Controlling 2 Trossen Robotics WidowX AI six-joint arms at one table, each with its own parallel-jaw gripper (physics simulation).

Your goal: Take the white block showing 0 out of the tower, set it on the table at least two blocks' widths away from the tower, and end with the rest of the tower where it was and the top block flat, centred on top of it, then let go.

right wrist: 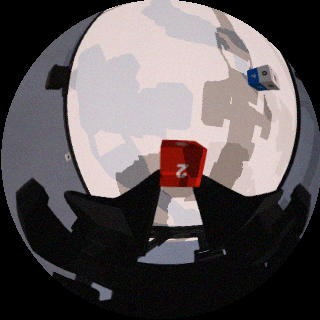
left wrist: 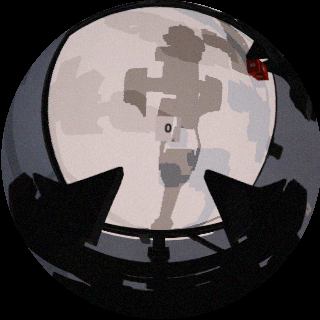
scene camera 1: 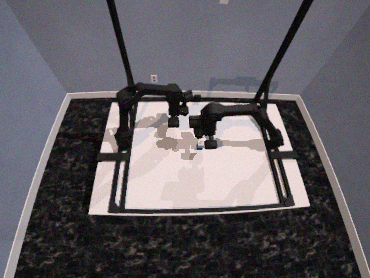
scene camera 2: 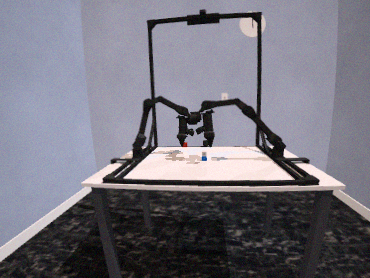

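Pixels of known places: left gripper, fingertip midpoint: (left wrist: pixel 164 172) (scene camera 1: pixel 208 140) (scene camera 2: pixel 210 145); right gripper, fingertip midpoint: (right wrist: pixel 176 173) (left wrist: pixel 252 62) (scene camera 2: pixel 182 146); left arm's base, origin of the base link: (left wrist: pixel 158 235) (scene camera 1: pixel 272 144) (scene camera 2: pixel 277 156); right arm's base, origin of the base link: (right wrist: pixel 203 232) (scene camera 1: pixel 124 145) (scene camera 2: pixel 138 156).
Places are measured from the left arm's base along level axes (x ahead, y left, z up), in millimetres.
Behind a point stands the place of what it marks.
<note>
The white block showing 0 (scene camera 1: pixel 201 143) @(x 462, y 7, z 39 mm) (scene camera 2: pixel 204 154) @(x 466, y 19, z 23 mm) (left wrist: pixel 164 128) @(x 468, y 7, z 38 mm) (right wrist: pixel 268 77) rests on the blue block (scene camera 1: pixel 199 148) @(x 469, y 16, z -7 mm) (scene camera 2: pixel 204 158) @(x 466, y 18, z -4 mm) (right wrist: pixel 254 79) @(x 477, y -13, z 0 mm), which stands on the table. The white block's top is uncovered. A red block marked 2 (scene camera 2: pixel 185 144) @(x 602, y -130, z 55 mm) (left wrist: pixel 258 69) @(x 594, y -131, z 61 mm) (right wrist: pixel 182 164) @(x 604, y -147, z 63 mm) is held off the table by my right gripper (scene camera 1: pixel 173 122) @(x 627, y -146, z 40 mm) (scene camera 2: pixel 183 143) @(x 627, y -146, z 40 mm) (right wrist: pixel 176 173) @(x 627, y -146, z 40 mm), shut on it; its number faces the right wrist camera. My left gripper (scene camera 1: pixel 211 144) @(x 429, y 6, z 77 mm) (scene camera 2: pixel 207 143) @(x 429, y 6, z 77 mm) (left wrist: pixel 164 172) @(x 429, y 6, z 77 mm) is open and empty, raised near the tower; the tower shows beyond its fingertips in the left wrist view.
The white table (scene camera 1: pixel 150 185) @(x 749, y 232, z -19 mm) (scene camera 2: pixel 165 172) @(x 675, y 224, z -19 mm) is bordered by a black frame (scene camera 1: pixel 200 208) @(x 488, y 361, z 1 mm) (scene camera 2: pixel 210 182) @(x 438, y 378, z -2 mm) with uprights at the back. The two arms hang close together near the middle, the red block's side behind and left of the tower. Shadows of both arms cross the table.
</note>
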